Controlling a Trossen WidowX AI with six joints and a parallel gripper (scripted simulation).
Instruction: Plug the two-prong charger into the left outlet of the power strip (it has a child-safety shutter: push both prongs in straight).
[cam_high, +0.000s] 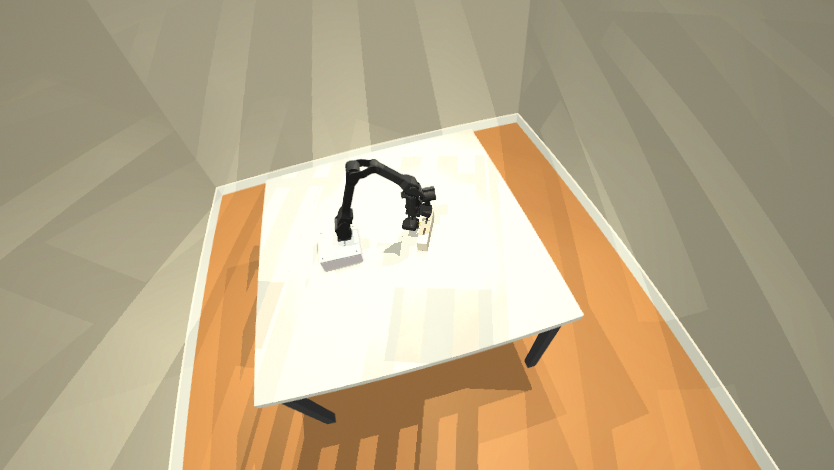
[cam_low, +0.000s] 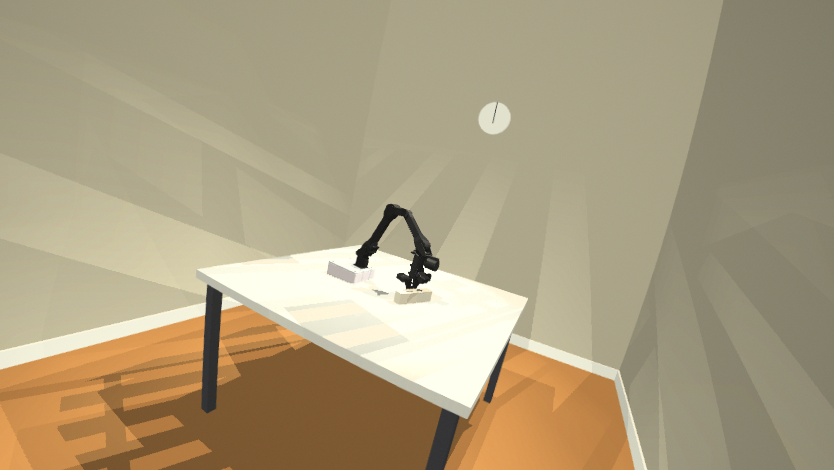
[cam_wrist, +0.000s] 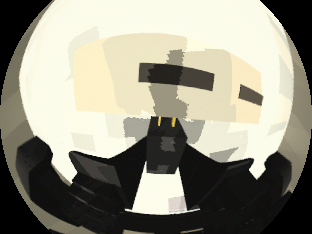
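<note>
Now: gripper tip 2 cm short of the dark two-prong charger, 1 cm to the left of it and 1 cm below it.
</note>
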